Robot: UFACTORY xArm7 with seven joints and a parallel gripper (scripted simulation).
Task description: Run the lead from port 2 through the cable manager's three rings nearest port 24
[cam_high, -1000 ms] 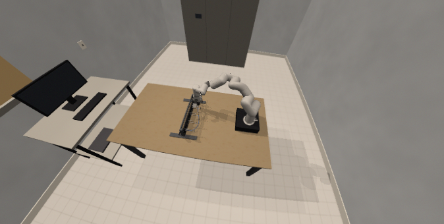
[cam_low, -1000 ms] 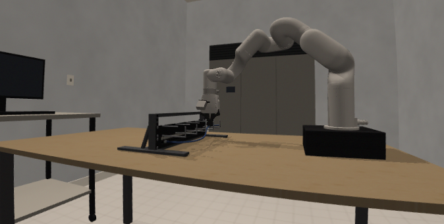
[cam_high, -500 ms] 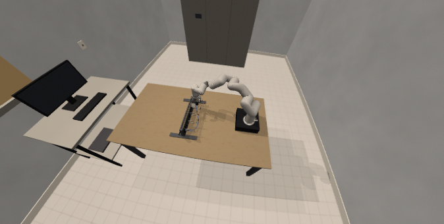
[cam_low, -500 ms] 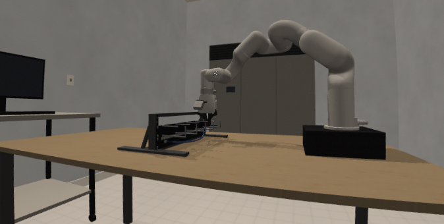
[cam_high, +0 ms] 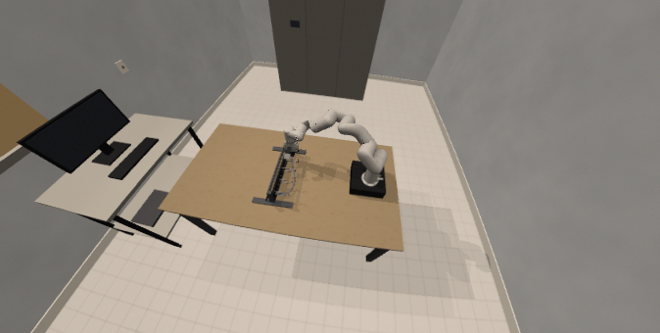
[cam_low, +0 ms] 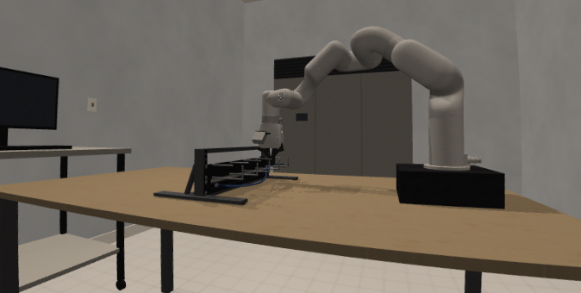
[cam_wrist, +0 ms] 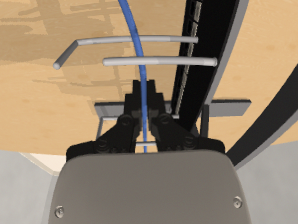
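The black rack lies 14 cm to the left of my hand, 8 cm ahead of it and 2 cm below it.
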